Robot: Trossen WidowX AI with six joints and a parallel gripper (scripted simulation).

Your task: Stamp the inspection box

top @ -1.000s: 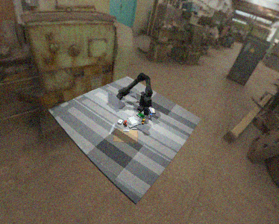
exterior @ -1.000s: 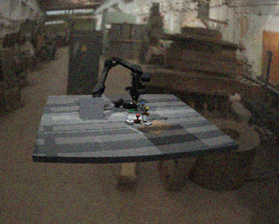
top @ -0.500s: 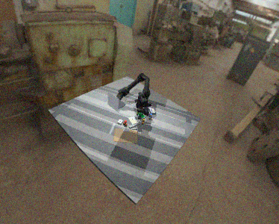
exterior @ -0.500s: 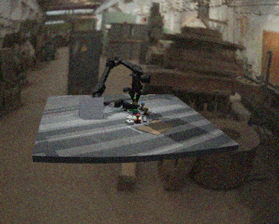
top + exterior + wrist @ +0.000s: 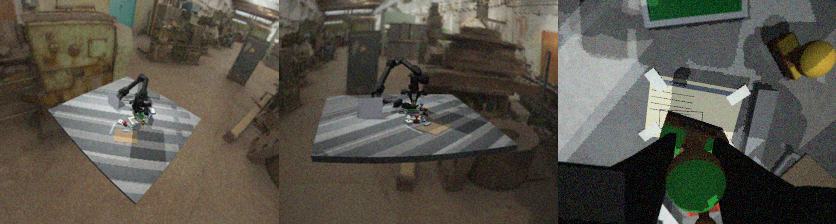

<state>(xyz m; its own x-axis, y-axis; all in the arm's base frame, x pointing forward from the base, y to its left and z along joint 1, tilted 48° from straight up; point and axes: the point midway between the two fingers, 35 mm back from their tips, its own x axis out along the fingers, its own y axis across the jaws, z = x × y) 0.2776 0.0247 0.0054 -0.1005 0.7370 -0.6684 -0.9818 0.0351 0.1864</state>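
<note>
My gripper tip is now 100 mm above the cream card and 20 mm to the left of it. Also, from my gripper tip: grey block (90 mm below, 70 mm ahead, 60 mm to the right); then pass stamp (right at my gripper tip); then yellow-knobbed stamp (100 mm ahead, 80 mm below, 40 mm to the left).
</note>
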